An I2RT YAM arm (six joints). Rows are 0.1 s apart.
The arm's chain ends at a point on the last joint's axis. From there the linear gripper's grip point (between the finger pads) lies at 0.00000 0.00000 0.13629 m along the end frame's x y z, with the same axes.
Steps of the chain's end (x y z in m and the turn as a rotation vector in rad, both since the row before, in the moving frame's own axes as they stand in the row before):
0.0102, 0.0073, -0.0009, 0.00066, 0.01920, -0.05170
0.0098, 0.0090, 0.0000, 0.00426, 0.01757, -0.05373
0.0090, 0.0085, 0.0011, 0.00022, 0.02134, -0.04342
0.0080, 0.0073, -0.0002, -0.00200, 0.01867, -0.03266
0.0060, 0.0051, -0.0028, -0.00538, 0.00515, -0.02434
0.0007, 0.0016, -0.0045, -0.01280, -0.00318, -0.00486
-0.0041, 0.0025, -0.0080, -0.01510, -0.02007, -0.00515
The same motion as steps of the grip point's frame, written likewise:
0.0128, 0.0071, -0.0009, 0.00066, 0.01920, -0.05170
0.0122, 0.0084, 0.0000, 0.00426, 0.01757, -0.05373
0.0119, 0.0084, 0.0011, 0.00022, 0.02134, -0.04342
0.0105, 0.0075, -0.0002, -0.00200, 0.01867, -0.03266
0.0067, 0.0058, -0.0028, -0.00538, 0.00515, -0.02434
0.0003, 0.0033, -0.0045, -0.01280, -0.00318, -0.00486
-0.0068, 0.0046, -0.0080, -0.01510, -0.02007, -0.00515

